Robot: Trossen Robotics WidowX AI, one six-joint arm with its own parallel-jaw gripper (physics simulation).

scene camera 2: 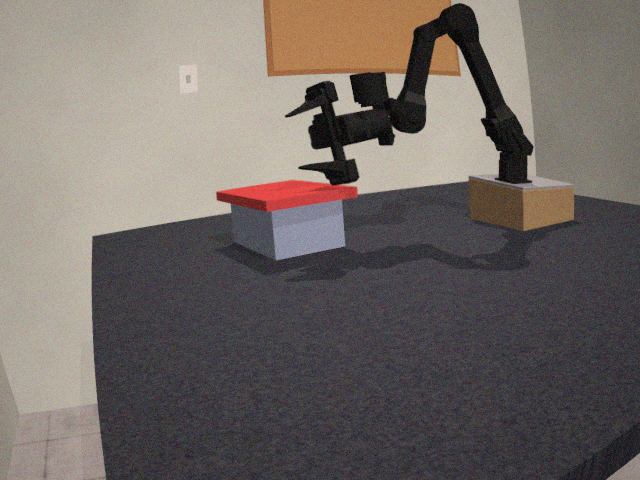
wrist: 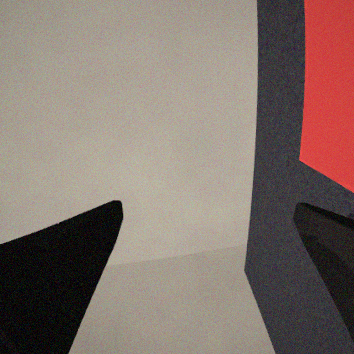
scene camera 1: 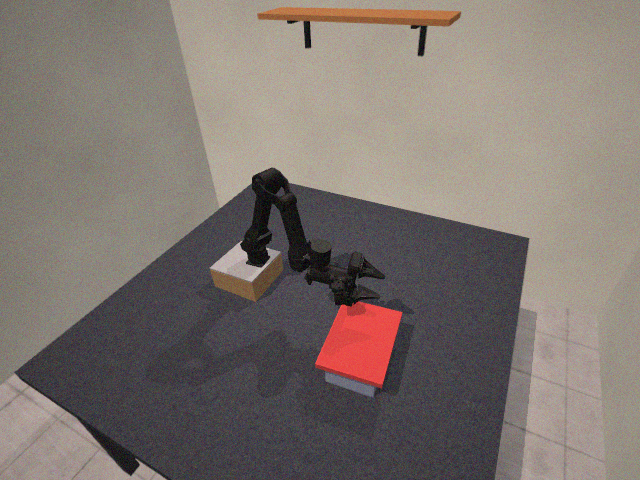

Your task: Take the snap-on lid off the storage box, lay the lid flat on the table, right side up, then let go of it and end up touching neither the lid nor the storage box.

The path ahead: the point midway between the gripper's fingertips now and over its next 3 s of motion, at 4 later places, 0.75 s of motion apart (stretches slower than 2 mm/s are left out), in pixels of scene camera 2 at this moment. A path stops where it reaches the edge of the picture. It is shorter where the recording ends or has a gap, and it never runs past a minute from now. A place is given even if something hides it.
The gripper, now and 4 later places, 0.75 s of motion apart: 292,141; 300,142; 320,137; 320,138; 324,175
